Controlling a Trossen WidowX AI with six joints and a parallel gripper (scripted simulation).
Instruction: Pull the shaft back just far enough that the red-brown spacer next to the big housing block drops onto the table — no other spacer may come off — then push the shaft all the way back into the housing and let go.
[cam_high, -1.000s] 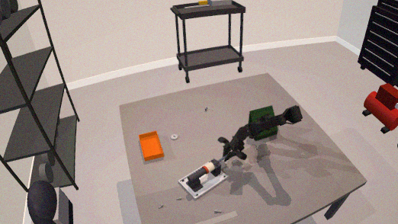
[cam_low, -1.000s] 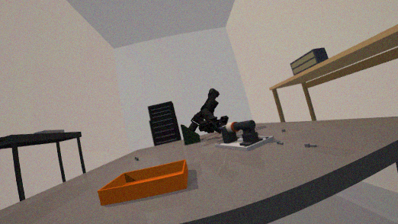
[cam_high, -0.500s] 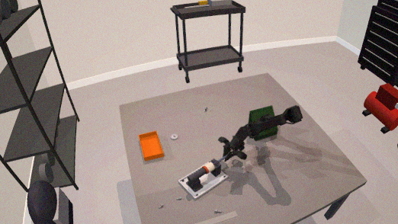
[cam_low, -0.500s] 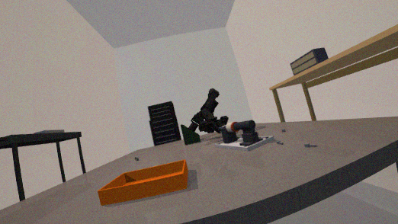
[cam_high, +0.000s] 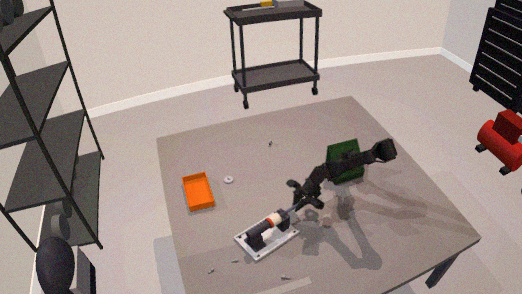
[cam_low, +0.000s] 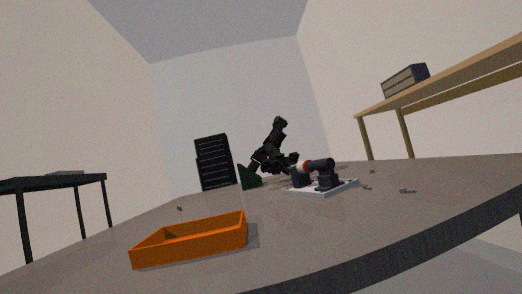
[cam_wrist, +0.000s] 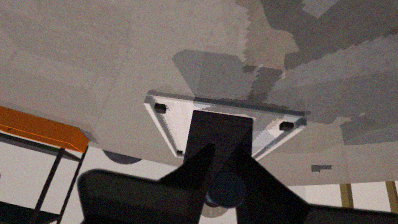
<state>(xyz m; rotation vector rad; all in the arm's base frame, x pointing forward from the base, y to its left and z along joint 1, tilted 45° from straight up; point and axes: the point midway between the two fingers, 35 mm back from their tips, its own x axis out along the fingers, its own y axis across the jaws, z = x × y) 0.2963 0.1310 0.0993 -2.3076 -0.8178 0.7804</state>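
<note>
My gripper tip is now 6 cm short of the dark shaft, 2 cm to the right of it and 2 cm below it. The rest, counted from my gripper tip: cream spacer (10 cm ahead, 4 cm to the left, 2 cm above); red-brown spacer (12 cm ahead, 5 cm to the left, 2 cm above); orange tray (37 cm ahead, 28 cm to the right, 5 cm below).
</note>
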